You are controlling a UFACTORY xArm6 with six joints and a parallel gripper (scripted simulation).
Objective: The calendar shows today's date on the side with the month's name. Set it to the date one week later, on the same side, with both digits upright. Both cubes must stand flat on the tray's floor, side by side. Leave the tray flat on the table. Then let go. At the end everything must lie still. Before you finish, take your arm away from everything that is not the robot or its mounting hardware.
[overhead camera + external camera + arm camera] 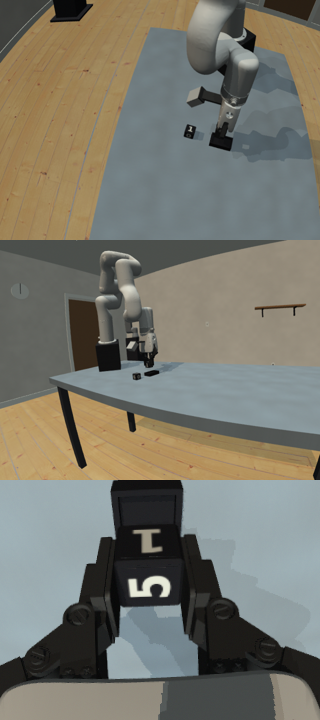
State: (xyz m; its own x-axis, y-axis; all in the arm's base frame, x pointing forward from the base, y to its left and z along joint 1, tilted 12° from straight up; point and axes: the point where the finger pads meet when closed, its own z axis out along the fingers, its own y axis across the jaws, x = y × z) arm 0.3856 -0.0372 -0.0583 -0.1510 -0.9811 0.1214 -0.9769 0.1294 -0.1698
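My hand is 20 mm to the right of the black tray and 60 mm above it.
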